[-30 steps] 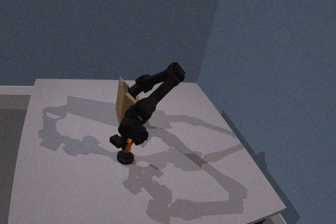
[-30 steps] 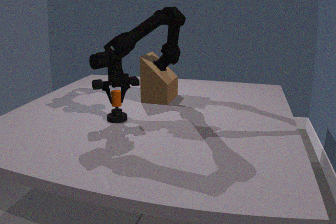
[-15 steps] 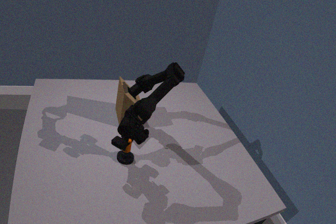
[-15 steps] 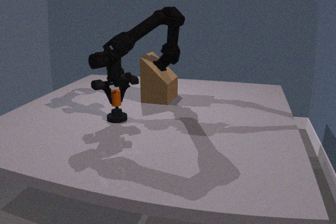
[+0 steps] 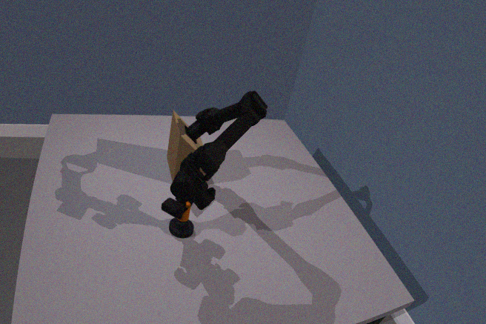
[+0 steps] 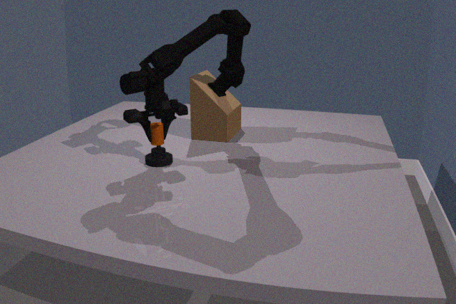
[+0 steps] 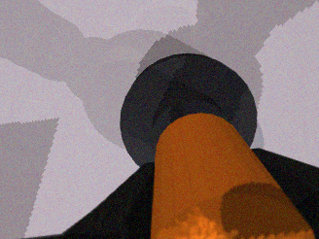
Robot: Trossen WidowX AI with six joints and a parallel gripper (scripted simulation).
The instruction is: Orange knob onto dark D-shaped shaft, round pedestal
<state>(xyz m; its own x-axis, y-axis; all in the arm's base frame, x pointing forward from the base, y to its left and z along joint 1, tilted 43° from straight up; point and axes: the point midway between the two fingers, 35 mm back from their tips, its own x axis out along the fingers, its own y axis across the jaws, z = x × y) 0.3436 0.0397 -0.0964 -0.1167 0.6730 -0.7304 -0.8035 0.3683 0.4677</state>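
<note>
My gripper tip is now 2 cm below the orange knob. Round my gripper tip: dark round pedestal: 4 cm below.
</note>
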